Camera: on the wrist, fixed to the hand. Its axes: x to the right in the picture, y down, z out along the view.
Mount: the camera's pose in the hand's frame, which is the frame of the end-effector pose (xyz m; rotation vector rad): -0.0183 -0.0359 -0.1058 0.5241 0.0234 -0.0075
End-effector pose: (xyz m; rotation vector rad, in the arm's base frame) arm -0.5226 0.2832 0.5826 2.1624 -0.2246 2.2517
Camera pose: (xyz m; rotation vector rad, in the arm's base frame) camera -0.6230 0.3322 0.5641 -1.8773 -0.3401 -2.0497
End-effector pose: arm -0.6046 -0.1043 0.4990 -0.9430 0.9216 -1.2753
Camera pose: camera -0.7173 -0.0941 0.4964 -0.5190 0.5548 -1.4408
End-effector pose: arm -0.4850 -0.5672 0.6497 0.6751 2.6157 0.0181
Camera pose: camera -0.5310 -0.5974 0.7486 0.8350 2.6562 -0.6844
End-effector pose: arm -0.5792 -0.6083 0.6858 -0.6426 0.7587 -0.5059
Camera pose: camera -0.6775 -0.6584 0.6604 -0.1519 0.6102 -0.6881
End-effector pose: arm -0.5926 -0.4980 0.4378 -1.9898 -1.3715 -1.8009
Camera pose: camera -0.6916 -0.5530 0.4356 -1.6769 -1.6318 -1.2788
